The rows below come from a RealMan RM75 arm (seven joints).
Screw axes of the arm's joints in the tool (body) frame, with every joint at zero. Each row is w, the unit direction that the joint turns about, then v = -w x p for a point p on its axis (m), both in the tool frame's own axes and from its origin. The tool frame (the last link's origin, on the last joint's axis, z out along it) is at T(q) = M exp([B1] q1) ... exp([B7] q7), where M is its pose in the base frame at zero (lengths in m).
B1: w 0 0 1 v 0 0 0
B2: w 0 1 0 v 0.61 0 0
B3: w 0 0 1 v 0 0 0
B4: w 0 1 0 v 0.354 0 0
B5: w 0 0 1 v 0 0 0
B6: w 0 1 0 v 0.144 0 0
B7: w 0 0 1 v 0 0 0
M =
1 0 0 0
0 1 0 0
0 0 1 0.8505
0 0 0 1
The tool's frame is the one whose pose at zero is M.
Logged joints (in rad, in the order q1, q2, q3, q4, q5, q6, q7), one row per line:
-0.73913 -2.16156 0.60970 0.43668 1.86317 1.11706 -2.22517
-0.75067 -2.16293 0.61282 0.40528 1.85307 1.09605 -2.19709
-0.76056 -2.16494 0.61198 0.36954 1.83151 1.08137 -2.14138
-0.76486 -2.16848 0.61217 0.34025 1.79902 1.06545 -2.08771
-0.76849 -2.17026 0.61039 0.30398 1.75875 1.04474 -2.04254
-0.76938 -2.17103 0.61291 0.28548 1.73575 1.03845 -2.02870
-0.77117 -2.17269 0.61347 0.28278 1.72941 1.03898 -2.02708
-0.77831 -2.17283 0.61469 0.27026 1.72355 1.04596 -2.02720
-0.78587 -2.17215 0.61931 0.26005 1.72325 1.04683 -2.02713
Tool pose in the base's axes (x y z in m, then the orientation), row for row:
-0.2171 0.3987 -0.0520 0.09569 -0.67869 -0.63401 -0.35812
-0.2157 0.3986 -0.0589 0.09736 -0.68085 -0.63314 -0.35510
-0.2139 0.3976 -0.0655 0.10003 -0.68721 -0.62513 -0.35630
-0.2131 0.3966 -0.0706 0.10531 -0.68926 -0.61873 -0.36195
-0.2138 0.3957 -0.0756 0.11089 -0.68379 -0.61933 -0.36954
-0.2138 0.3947 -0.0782 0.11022 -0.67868 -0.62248 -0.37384
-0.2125 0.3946 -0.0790 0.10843 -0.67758 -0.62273 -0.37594
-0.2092 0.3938 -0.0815 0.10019 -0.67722 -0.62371 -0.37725
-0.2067 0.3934 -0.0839 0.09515 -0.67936 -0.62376 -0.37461
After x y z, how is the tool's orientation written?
As a quaternion, w x y z.
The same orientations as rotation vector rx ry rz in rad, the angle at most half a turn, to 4 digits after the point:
-2.0113 -1.8789 -1.0613
-2.0157 -1.8745 -1.0513
-2.0314 -1.8479 -1.0532
-2.0312 -1.8234 -1.0667
-2.0086 -1.8193 -1.0855
-1.9944 -1.8292 -1.0986
-1.9932 -1.8319 -1.1059
-2.0017 -1.8435 -1.1151
-2.0139 -1.8491 -1.1105

